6 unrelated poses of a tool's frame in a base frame.
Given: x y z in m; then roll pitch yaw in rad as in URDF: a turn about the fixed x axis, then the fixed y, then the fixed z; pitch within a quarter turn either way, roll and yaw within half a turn.
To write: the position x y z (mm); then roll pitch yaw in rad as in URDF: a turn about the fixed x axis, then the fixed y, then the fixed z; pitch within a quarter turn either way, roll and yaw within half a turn. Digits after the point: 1 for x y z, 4 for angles.
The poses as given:
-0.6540 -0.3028 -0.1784 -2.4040 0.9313 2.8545
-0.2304 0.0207 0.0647 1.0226 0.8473 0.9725
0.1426 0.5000 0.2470 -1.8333 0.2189 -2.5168
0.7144 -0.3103 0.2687 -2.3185 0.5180 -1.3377
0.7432 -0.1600 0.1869 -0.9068 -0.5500 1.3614
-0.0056 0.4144 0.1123 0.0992 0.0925 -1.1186
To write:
-654.0 -302.8 -178.4 -2.4040 0.9313 2.8545
-230.4 20.7 64.7 1.0226 0.8473 0.9725
142.6 500.0 247.0 -1.8333 0.2189 -2.5168
714.4 -310.3 268.7 -2.3185 0.5180 -1.3377
743.2 -160.0 186.9 -0.9068 -0.5500 1.3614
-5.6 414.4 112.3 0.0992 0.0925 -1.1186

